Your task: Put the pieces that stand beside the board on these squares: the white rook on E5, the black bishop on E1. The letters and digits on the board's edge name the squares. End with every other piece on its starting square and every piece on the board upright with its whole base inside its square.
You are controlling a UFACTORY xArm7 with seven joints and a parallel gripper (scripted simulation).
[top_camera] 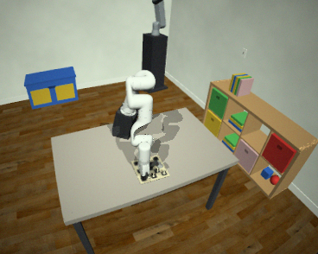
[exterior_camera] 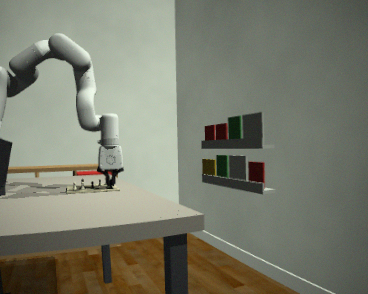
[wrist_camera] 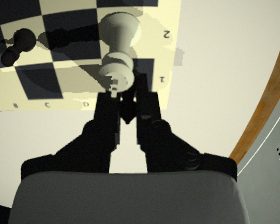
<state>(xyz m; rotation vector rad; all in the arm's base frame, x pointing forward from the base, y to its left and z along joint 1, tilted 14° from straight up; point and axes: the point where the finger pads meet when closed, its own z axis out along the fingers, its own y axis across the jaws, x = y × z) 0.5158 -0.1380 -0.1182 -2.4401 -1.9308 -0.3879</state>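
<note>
Now: hand 1 cm above the black bishop. Also, from my hand: white rook (15 cm to the left, 3 cm ahead, 2 cm below); then chessboard (9 cm to the left, 6 cm behind, 4 cm below); then black pawn (6 cm to the left, 6 cm behind, 2 cm below).
</note>
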